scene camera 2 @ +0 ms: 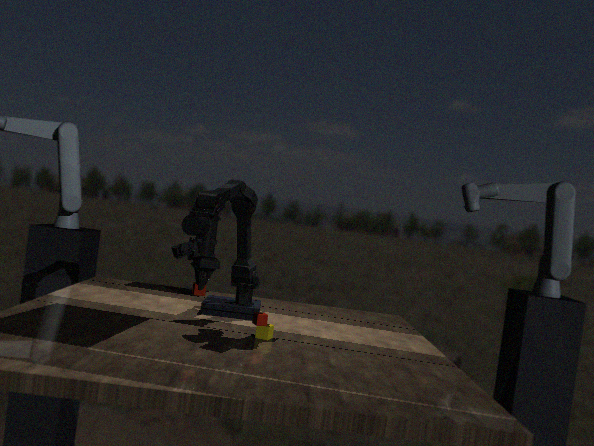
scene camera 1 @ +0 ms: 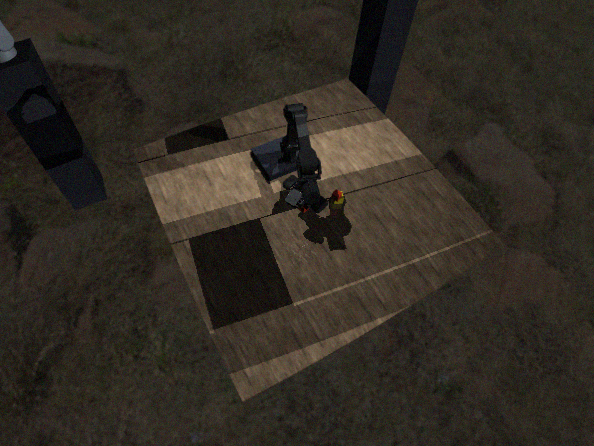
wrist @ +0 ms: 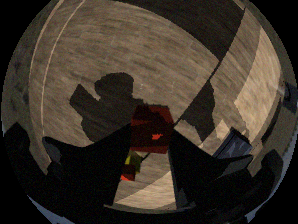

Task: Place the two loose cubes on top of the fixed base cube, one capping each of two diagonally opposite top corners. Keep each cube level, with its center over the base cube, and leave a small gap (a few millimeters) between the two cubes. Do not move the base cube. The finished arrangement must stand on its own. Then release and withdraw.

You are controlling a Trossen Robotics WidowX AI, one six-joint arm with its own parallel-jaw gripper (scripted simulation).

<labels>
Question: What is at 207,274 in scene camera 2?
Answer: My gripper.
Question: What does my gripper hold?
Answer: A red cube.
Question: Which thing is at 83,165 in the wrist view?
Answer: My gripper.
</labels>
